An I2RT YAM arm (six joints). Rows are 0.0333 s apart.
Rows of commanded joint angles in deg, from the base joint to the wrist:
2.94 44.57 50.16 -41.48 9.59 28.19
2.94 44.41 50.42 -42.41 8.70 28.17
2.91 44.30 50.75 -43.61 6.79 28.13
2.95 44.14 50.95 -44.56 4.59 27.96
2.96 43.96 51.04 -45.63 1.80 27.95
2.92 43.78 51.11 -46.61 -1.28 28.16
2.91 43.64 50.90 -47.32 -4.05 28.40
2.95 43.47 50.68 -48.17 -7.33 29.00
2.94 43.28 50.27 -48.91 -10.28 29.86
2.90 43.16 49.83 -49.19 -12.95 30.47
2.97 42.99 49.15 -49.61 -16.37 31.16
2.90 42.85 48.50 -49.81 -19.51 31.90
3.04 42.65 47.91 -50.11 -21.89 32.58
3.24 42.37 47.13 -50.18 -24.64 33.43
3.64 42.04 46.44 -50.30 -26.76 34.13
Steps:
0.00 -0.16 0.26 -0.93 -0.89 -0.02
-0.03 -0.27 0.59 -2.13 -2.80 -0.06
0.01 -0.43 0.79 -3.08 -5.00 -0.23
0.02 -0.61 0.88 -4.15 -7.79 -0.24
-0.02 -0.79 0.95 -5.13 -10.87 -0.03
-0.03 -0.93 0.74 -5.84 -13.64 0.21
0.01 -1.10 0.52 -6.69 -16.92 0.81
0.00 -1.29 0.11 -7.43 -19.87 1.67
-0.04 -1.41 -0.33 -7.71 -22.54 2.28
0.03 -1.58 -1.01 -8.13 -25.96 2.97
-0.04 -1.72 -1.66 -8.33 -29.10 3.71
0.10 -1.92 -2.25 -8.63 -31.48 4.39
0.30 -2.20 -3.03 -8.70 -34.23 5.24
0.70 -2.53 -3.72 -8.82 -36.35 5.94

